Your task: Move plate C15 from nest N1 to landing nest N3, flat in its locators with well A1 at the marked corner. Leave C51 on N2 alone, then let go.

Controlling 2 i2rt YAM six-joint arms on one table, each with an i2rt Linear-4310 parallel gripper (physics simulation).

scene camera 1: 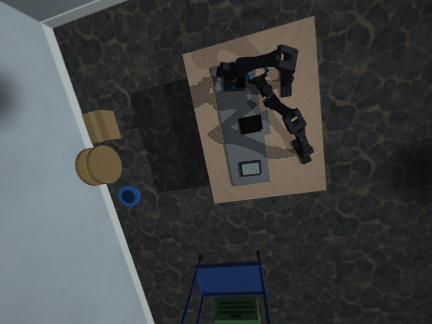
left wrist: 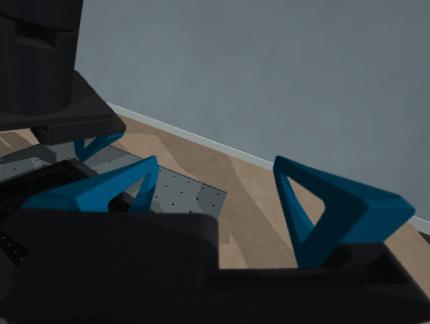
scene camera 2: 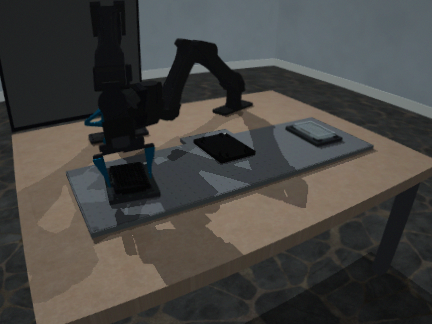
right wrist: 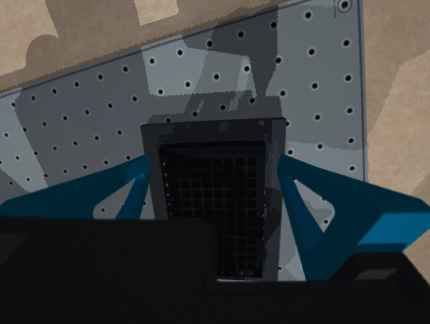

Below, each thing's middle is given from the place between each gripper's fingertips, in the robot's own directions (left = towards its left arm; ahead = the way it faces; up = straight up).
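For the black grid tray point(scene camera 2: 129, 178), my left hand is 90 mm above it, 130 mm short of it and 30 mm to the right of it.
From my right hand, the black grid tray is 1 cm below it, 5 cm behind it and 2 cm to the left of it.
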